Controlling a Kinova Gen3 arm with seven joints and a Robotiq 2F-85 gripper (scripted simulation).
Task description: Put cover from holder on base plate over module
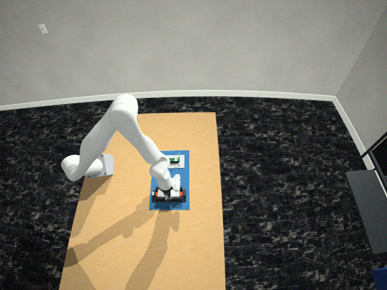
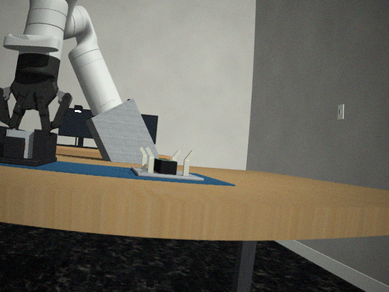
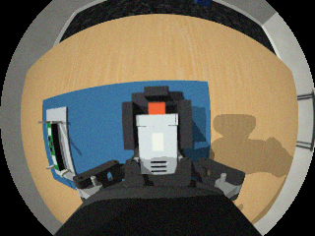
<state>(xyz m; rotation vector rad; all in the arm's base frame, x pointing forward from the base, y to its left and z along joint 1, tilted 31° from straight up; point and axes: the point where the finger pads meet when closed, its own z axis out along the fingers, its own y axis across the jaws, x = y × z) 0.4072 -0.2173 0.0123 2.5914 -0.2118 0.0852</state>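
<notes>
My hand is right at the cover.
</notes>
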